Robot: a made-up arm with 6 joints. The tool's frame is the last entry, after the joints.
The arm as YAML. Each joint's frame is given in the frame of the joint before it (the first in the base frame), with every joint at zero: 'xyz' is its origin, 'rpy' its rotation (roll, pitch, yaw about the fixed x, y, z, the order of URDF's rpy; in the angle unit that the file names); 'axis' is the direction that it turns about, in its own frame. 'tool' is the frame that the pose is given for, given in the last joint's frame.
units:
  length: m
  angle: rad
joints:
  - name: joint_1
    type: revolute
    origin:
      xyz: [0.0, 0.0, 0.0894]
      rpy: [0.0, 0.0, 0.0]
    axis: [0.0, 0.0, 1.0]
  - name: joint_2
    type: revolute
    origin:
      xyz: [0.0, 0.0, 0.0]
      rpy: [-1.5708, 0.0, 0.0]
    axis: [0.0, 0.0, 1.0]
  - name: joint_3
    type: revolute
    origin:
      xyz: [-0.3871, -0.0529, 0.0]
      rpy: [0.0, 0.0, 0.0]
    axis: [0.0, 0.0, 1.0]
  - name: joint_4
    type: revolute
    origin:
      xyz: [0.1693, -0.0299, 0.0]
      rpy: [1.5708, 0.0, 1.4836]
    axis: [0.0, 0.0, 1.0]
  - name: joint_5
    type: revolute
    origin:
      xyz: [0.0, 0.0, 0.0]
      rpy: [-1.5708, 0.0, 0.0]
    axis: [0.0, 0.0, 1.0]
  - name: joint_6
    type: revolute
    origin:
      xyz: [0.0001, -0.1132, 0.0]
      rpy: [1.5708, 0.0, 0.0]
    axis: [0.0, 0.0, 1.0]
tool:
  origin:
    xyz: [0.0, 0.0, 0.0]
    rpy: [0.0, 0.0, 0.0]
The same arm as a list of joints. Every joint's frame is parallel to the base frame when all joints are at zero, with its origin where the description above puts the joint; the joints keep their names.
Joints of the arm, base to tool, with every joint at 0 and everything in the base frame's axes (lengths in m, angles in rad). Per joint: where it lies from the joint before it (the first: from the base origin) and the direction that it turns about. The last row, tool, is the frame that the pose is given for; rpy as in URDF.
joint_1: axis 0 0 1 xyz 0.0000 0.0000 0.0894
joint_2: axis 0 1 0 xyz 0.0000 0.0000 0.0000
joint_3: axis 0 1 0 xyz -0.3871 0.0000 0.0529
joint_4: axis 0.9962 0 0.0871 xyz 0.1693 0.0000 0.0299
joint_5: axis 0 1 0 xyz 0.0000 0.0000 0.0000
joint_6: axis 0.9962 0 0.0871 xyz 0.1128 0.0000 0.0098
tool: xyz 0.0000 0.0000 0.0000 rpy 0.0000 1.4836 0.0000

